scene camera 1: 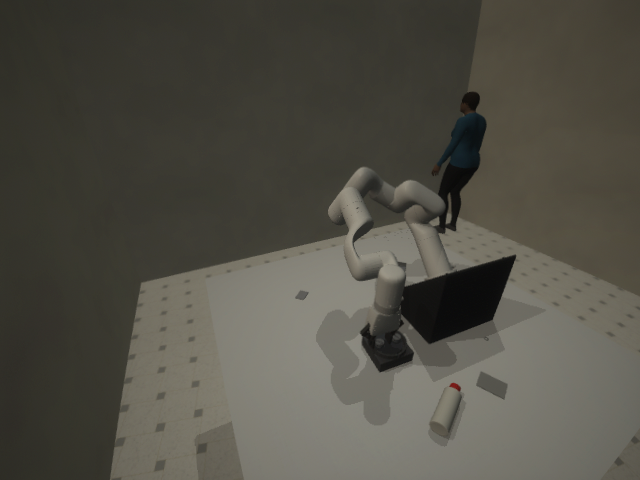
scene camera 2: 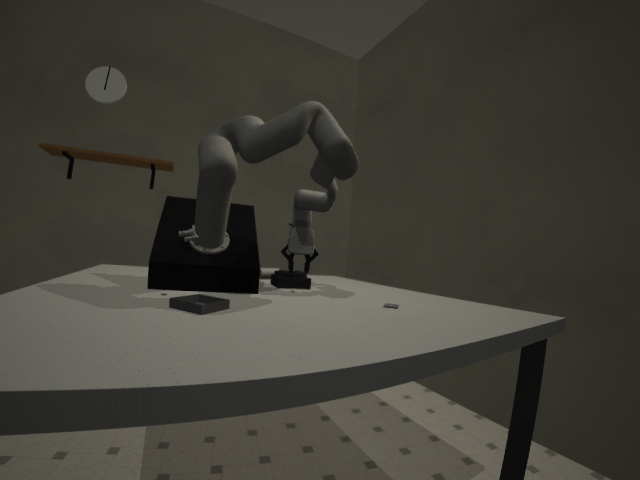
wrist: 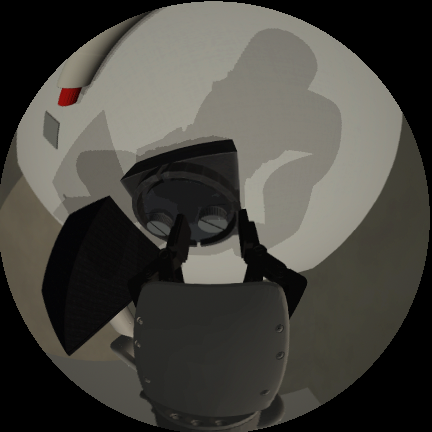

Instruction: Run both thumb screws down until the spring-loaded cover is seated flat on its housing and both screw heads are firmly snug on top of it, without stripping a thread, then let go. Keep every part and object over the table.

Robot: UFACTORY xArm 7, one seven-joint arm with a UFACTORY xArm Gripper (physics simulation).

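Pixels of known places: gripper, fingertip midpoint: (scene camera 1: 379, 342) (scene camera 2: 298, 272) (wrist: 212, 220); arm's base at its link origin: (scene camera 2: 209, 240) (wrist: 101, 282).
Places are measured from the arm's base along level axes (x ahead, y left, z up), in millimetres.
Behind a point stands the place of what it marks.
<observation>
The black square housing (scene camera 1: 397, 361) @(x 346, y 123, z -127 mm) (scene camera 2: 291, 282) @(x 308, y 4, z -128 mm) (wrist: 220, 156) @(x 394, y 109, z -111 mm) sits on the table, with the round dark cover (wrist: 187, 194) @(x 354, y 89, z -100 mm) on top. Two grey slotted thumb screws stand in the cover: one screw (scene camera 1: 396, 337) @(x 306, y 72, z -87 mm) (wrist: 159, 225) @(x 309, y 73, z -87 mm) is at the left in the wrist view, the other screw (scene camera 1: 378, 343) @(x 373, y 58, z -87 mm) (wrist: 213, 221) @(x 368, y 59, z -88 mm) at the right. My gripper (scene camera 1: 379, 338) @(x 365, y 54, z -93 mm) (scene camera 2: 299, 270) @(x 365, y 54, z -93 mm) (wrist: 212, 220) @(x 365, y 54, z -93 mm) points down, open, with its fingers on either side of the right-hand screw and apart from it. The left finger stands between the two screws. The views do not show clearly whether the cover is flat or how snug the heads are.
A large black block (scene camera 1: 465, 302) @(x 63, y 147, z 1 mm) (scene camera 2: 204, 276) @(x -21, y -70, z -106 mm) (wrist: 100, 255) @(x 175, y 81, z -49 mm) stands close beside the housing. A white bottle with a red cap (scene camera 1: 446, 410) @(x 370, y 321, z -101 mm) (wrist: 87, 62) lies nearby, with a grey flat plate (scene camera 1: 491, 384) @(x 155, y 339, z -148 mm) (wrist: 51, 130). A shallow dark tray (scene camera 2: 185, 305) @(x -109, y -318, z -139 mm) and a small grey piece (scene camera 1: 301, 295) @(x 431, y -367, z -148 mm) (scene camera 2: 391, 305) @(x 427, y -370, z -148 mm) are farther off.
</observation>
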